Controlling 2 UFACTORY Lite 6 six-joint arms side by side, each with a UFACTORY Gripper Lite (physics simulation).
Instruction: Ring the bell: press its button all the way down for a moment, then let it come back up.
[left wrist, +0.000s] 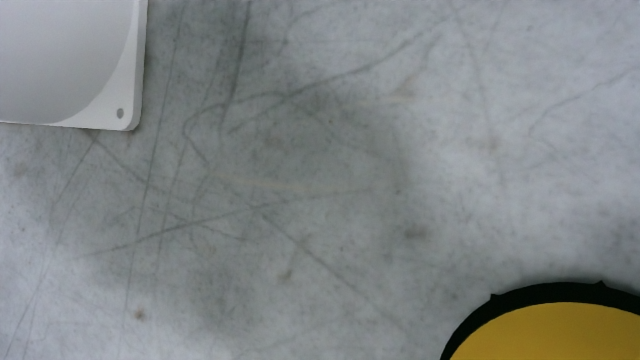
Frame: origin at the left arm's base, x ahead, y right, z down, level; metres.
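Where they show: right arm's base at its link origin: (55, 8).
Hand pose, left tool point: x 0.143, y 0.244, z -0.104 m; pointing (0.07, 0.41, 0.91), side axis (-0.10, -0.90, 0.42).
After its pixels a point has its place.
Part of the bell (560, 332) @[x 0.117, y 0.248, z -0.031 m] shows at the lower right corner of the left wrist view: a yellow dome with a black rim around its upper edge. The rest of it is cut off by the frame, and its button does not show. Neither the left gripper's fingers nor the right gripper show in this view, so their places relative to the button cannot be told.
A white, flat object with a rounded corner, a small grey dot and a curved grey inner area (60, 60) @[x 0.051, y 0.445, z -0.032 m] shows at the upper left. It lies apart from the bell on the grey, scratched surface (310, 150) @[x 0.077, y 0.339, z 0.000 m].
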